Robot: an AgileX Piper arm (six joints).
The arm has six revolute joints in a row. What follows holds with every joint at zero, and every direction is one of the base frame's. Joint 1 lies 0.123 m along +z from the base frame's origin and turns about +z. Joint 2 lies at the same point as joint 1 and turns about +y. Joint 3 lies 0.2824 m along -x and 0.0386 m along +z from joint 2 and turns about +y. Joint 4 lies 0.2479 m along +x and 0.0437 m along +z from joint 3 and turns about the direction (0.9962, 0, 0.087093). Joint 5 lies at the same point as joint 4 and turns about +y. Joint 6 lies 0.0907 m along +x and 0.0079 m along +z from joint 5 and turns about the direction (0.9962, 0, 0.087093). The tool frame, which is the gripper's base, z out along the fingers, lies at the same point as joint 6; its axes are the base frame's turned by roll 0, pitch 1.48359 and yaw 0 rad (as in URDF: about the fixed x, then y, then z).
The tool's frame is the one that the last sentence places.
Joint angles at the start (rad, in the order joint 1, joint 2, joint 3, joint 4, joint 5, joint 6):
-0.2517, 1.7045, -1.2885, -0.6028, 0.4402, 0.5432
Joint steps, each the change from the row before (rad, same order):
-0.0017, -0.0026, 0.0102, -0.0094, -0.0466, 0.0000
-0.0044, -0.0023, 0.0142, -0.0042, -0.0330, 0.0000
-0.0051, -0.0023, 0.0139, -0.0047, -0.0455, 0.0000
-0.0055, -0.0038, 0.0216, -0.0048, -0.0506, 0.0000
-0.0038, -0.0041, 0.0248, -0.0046, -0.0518, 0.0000
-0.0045, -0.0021, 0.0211, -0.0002, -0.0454, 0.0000
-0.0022, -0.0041, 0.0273, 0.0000, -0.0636, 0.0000
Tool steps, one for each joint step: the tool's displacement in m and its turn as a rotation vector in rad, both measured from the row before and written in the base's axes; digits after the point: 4 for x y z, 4 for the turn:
0.0014, 0.0010, 0.0005, -0.0079, -0.0296, 0.0265
-0.0003, -0.0001, -0.0017, -0.0015, -0.0152, 0.0149
0.0003, 0.0001, -0.0009, -0.0020, -0.0258, 0.0213
-0.0006, 0.0005, -0.0024, -0.0002, -0.0241, 0.0238
-0.0009, 0.0014, -0.0032, 0.0013, -0.0224, 0.0261
-0.0008, 0.0009, -0.0031, 0.0053, -0.0198, 0.0202
-0.0008, 0.0029, -0.0031, 0.0073, -0.0314, 0.0319

